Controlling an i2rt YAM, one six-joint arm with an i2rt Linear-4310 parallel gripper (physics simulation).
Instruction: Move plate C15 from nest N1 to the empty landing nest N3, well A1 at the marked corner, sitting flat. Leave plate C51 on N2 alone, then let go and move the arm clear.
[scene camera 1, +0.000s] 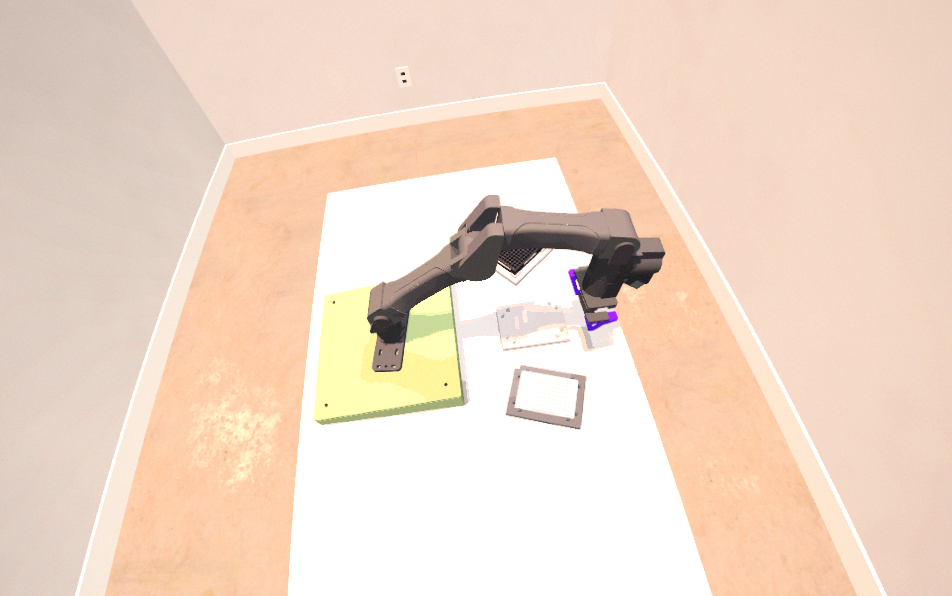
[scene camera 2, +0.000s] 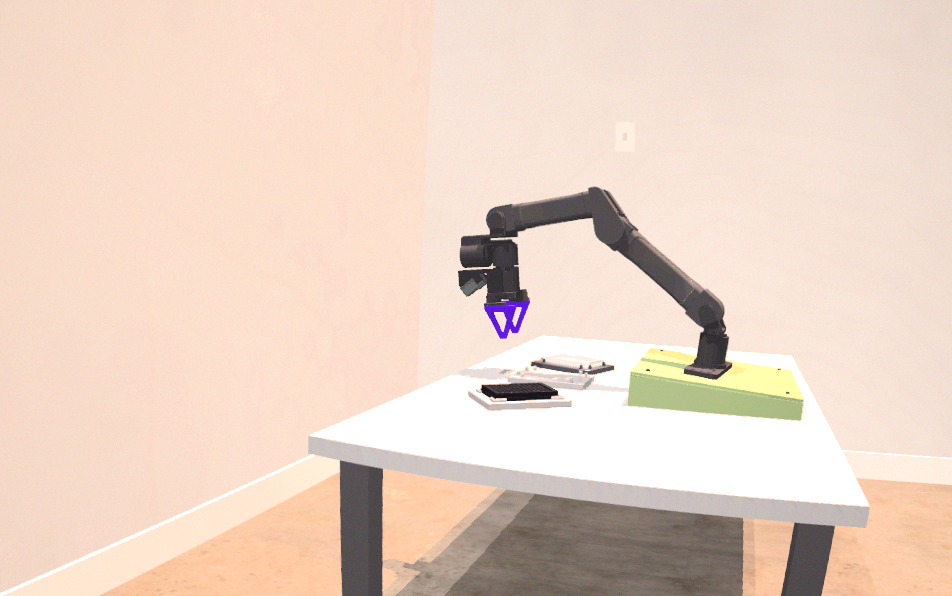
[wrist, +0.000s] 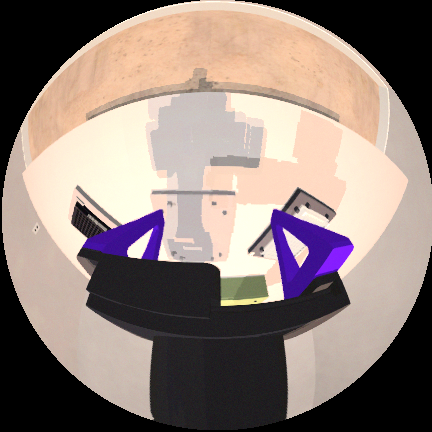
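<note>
A black well plate (scene camera 1: 519, 259) (scene camera 2: 518, 391) (wrist: 86, 220) sits in a white nest (scene camera 1: 516, 280) (scene camera 2: 523, 404); the arm partly covers it in the first scene view. A white plate (scene camera 1: 546, 395) (scene camera 2: 576, 360) (wrist: 312, 215) sits in a dark grey nest (scene camera 1: 512, 400) (scene camera 2: 551, 365) (wrist: 320, 201). Between them lies an empty white nest (scene camera 1: 533, 341) (scene camera 2: 555, 382) (wrist: 227, 235) with small corner posts. The labels and marked corners cannot be read. My gripper (scene camera 1: 584, 310) (scene camera 2: 509, 334) (wrist: 217, 214) is open and empty, high above the table near the empty nest, touching no plate.
The arm stands on a yellow-green base block (scene camera 1: 351, 351) (scene camera 2: 716, 403) (wrist: 245, 287) on the white table (scene camera 1: 491, 505) (scene camera 2: 597, 449). The forearm reaches over the table on the side of the black plate. Arm shadows cross the empty nest.
</note>
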